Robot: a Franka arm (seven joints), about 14 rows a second.
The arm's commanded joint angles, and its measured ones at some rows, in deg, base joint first. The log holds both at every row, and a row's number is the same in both.
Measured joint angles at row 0:
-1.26, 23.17, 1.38, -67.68, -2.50, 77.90, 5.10
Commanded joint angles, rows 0 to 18:
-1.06, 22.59, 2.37, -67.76, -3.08, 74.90, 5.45
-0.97, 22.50, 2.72, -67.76, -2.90, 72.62, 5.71
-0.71, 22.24, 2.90, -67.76, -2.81, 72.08, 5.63
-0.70, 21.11, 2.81, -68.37, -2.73, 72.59, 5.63
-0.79, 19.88, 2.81, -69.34, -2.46, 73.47, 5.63
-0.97, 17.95, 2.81, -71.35, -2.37, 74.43, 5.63
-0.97, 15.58, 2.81, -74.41, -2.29, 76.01, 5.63
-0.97, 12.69, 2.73, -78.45, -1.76, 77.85, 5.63
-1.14, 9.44, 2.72, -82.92, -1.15, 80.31, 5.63
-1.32, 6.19, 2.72, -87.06, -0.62, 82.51, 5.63
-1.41, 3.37, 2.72, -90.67, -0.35, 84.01, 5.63
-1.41, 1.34, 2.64, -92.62, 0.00, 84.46, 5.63
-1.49, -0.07, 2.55, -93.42, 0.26, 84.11, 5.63
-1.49, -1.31, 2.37, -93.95, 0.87, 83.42, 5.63
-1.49, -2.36, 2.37, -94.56, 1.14, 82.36, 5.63
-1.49, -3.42, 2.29, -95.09, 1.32, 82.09, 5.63
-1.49, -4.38, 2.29, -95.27, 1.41, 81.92, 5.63
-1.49, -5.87, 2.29, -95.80, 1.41, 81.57, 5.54
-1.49, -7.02, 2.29, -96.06, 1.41, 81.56, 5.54
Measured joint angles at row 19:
-0.78, -2.80, 2.06, -92.64, 0.31, 81.02, 5.21
